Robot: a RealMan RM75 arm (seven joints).
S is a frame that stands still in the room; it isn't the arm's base.
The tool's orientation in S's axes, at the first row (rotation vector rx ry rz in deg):
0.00, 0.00, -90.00
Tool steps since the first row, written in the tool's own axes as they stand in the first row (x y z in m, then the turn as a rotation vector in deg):
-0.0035, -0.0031, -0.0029, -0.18, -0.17, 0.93
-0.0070, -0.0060, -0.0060, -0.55, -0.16, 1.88
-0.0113, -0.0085, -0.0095, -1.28, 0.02, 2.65
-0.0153, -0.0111, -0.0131, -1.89, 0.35, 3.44
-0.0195, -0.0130, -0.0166, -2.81, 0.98, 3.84
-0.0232, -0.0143, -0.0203, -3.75, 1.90, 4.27
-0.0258, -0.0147, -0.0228, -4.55, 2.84, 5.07
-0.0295, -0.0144, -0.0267, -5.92, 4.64, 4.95
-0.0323, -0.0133, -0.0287, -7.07, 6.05, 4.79
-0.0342, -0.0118, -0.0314, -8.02, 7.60, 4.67
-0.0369, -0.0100, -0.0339, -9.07, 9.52, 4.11
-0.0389, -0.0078, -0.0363, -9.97, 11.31, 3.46
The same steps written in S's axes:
-0.0031, 0.0035, -0.0029, -0.17, 0.18, 0.93
-0.0060, 0.0070, -0.0060, -0.16, 0.55, 1.88
-0.0085, 0.0113, -0.0095, 0.02, 1.28, 2.65
-0.0111, 0.0153, -0.0131, 0.35, 1.89, 3.44
-0.0130, 0.0195, -0.0166, 0.98, 2.81, 3.84
-0.0143, 0.0232, -0.0203, 1.90, 3.75, 4.27
-0.0147, 0.0258, -0.0228, 2.84, 4.55, 5.07
-0.0144, 0.0295, -0.0267, 4.64, 5.92, 4.95
-0.0133, 0.0323, -0.0287, 6.05, 7.07, 4.79
-0.0118, 0.0342, -0.0314, 7.60, 8.02, 4.67
-0.0100, 0.0369, -0.0339, 9.52, 9.07, 4.11
-0.0078, 0.0389, -0.0363, 11.31, 9.97, 3.46

